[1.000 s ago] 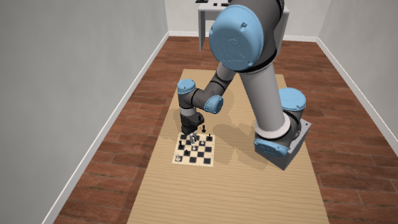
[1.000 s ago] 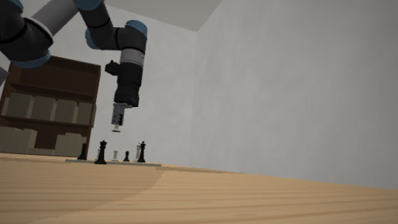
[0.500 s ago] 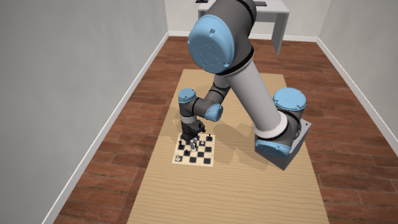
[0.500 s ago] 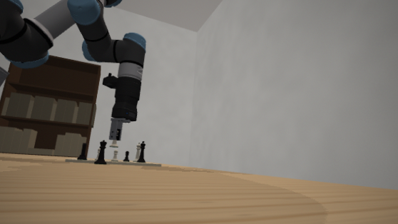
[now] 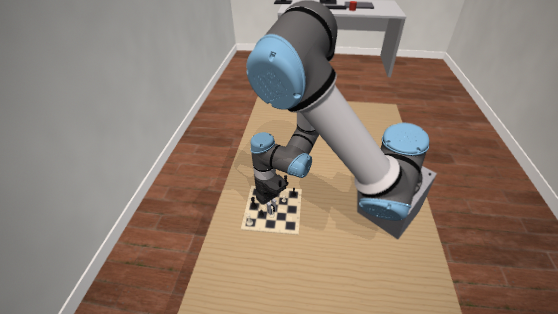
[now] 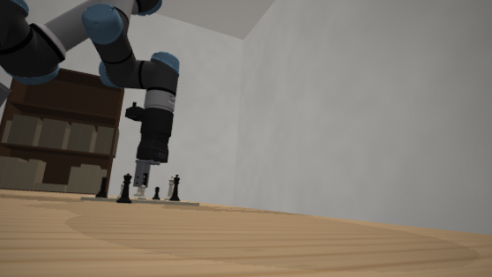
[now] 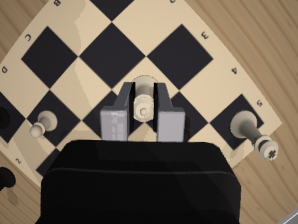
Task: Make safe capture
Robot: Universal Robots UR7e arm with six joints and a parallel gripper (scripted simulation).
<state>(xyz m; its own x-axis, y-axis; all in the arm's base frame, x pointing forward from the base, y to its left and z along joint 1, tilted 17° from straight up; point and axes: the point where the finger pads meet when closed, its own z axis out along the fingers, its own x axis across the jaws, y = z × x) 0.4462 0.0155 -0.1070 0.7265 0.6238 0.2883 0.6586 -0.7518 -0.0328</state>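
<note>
The black pawn lies 40 mm ahead of my hand and 30 mm below it. From my hand the other things lie so: chessboard: 50 mm below, 40 mm to the right.
</note>
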